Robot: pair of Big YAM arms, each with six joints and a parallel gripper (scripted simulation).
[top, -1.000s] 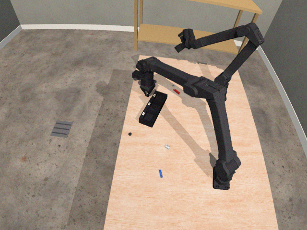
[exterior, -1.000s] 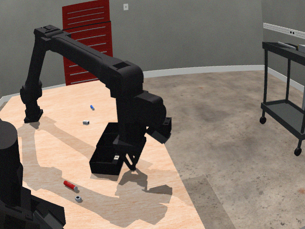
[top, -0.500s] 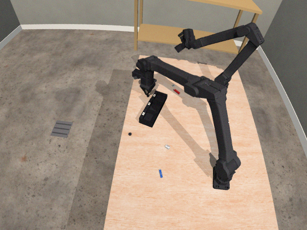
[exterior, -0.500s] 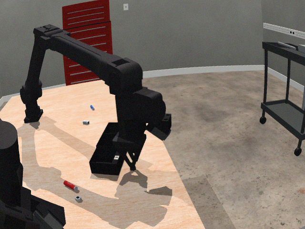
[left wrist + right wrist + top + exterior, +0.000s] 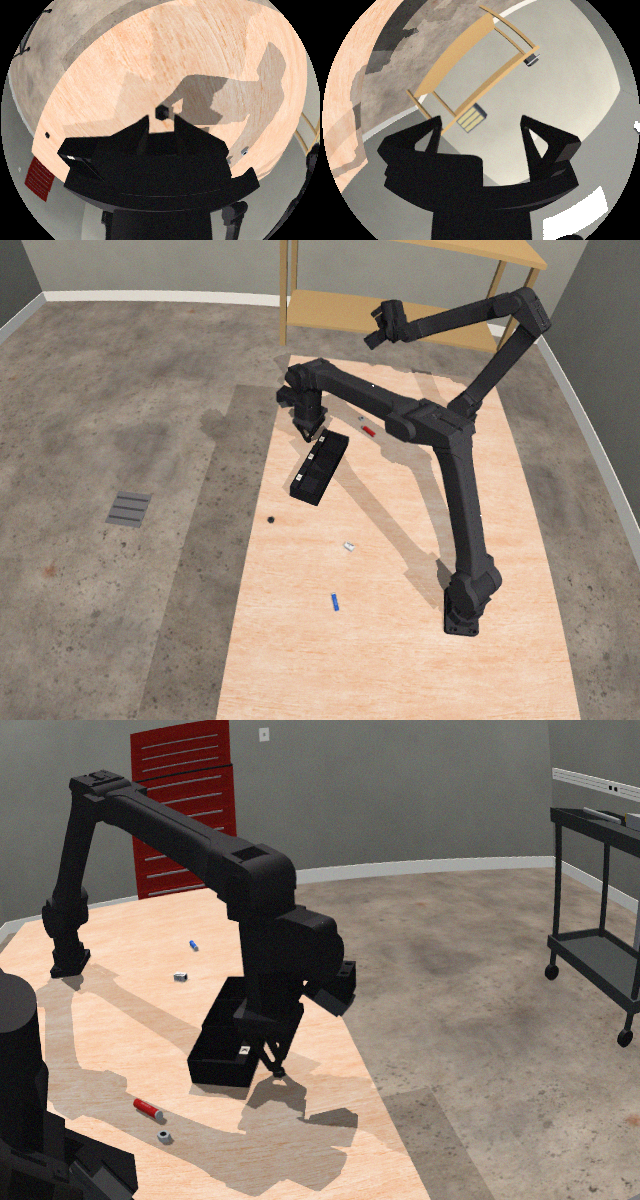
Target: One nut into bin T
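Right now my left hand is 60 mm past the black bin and 100 mm to the right of it. Round my left hand: grey nut 150 mm behind, 140 mm to the right, 20 mm below; blue cylinder 170 mm behind, 500 mm to the left, 20 mm below; red cylinder 180 mm behind, 90 mm to the right, 20 mm below.
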